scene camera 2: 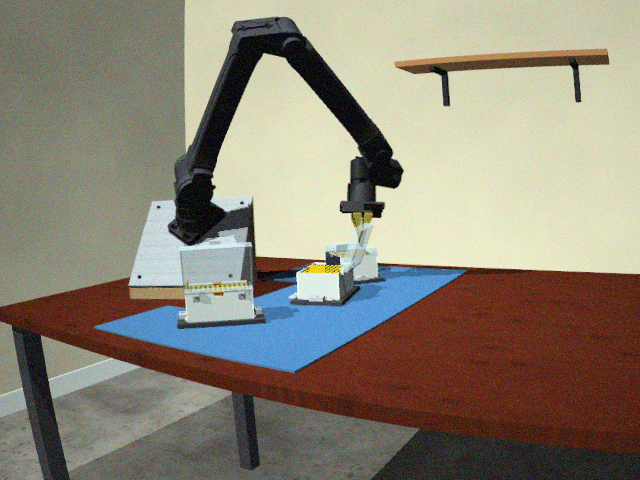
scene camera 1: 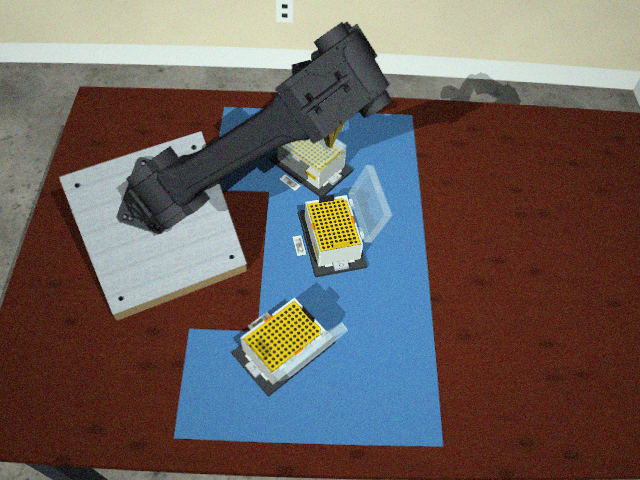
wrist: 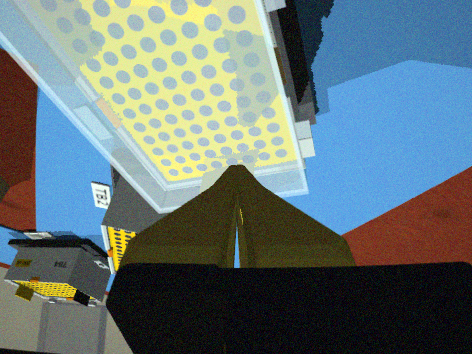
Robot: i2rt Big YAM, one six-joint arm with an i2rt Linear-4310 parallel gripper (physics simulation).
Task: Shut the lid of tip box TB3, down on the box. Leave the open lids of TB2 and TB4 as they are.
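Places are measured from the arm's base along level axes (x up, y right, z ahead), in millimetres.
Pixels of known places: gripper, fingertip midpoint: [scene camera 2: 361, 246] [scene camera 1: 329, 146] [wrist: 236, 176]; arm's base, origin of the base link: [scene camera 2: 197, 222] [scene camera 1: 150, 195].
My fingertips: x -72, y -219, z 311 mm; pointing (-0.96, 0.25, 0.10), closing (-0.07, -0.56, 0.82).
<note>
For each thing: its top centre in the pictures, then the offset to it from my fingertips. "spot": a spot on its surface instead. Level surfaces: height alone.
- TB3, middle of its top: [wrist: 147, 126] [scene camera 1: 308, 144] [scene camera 2: 345, 246] dx -2, dy -2, dz -45 mm
- TB2, middle of its top: [wrist: 147, 276] [scene camera 1: 333, 218] [scene camera 2: 325, 261] dx -5, dy +180, dz +22 mm
- TB4, middle of its top: [scene camera 1: 279, 328] [wrist: 46, 292] [scene camera 2: 217, 282] dx -13, dy +414, dz -56 mm
- blue mat, its level: dx -79 mm
- dark red table, its level: dx -82 mm
- small label card, surface spot: [wrist: 101, 195] [scene camera 1: 298, 243] spot: dx -77, dy +197, dz -43 mm
TB3 [scene camera 1: 330, 172] [scene camera 2: 368, 267] is the farthest box. Its clear lid [scene camera 1: 310, 150] [wrist: 170, 100] lies over the yellow rack and looks down on the box; a small gap cannot be ruled out. My gripper [scene camera 1: 330, 144] [scene camera 2: 361, 243] [wrist: 236, 176] is shut and empty, pointing down, its tips at the lid's edge; contact is unclear. TB2 [scene camera 1: 333, 224] [scene camera 2: 317, 286] [wrist: 120, 247] stands in the middle, its clear lid [scene camera 1: 372, 206] [scene camera 2: 356, 256] open. TB4 [scene camera 1: 281, 335] [scene camera 2: 219, 305] [wrist: 55, 265] stands nearest scene camera 2, its lid [scene camera 2: 217, 264] upright and open.
The boxes stand on a blue mat [scene camera 1: 351, 403] [scene camera 2: 289, 346] on a dark red table [scene camera 1: 516, 258] [scene camera 2: 491, 361]. The arm's pale base board [scene camera 1: 170, 258] [scene camera 2: 155, 248] is beside the mat. A small label card [scene camera 1: 299, 245] [wrist: 101, 195] lies beside TB2. A wall shelf [scene camera 2: 501, 60] hangs behind.
</note>
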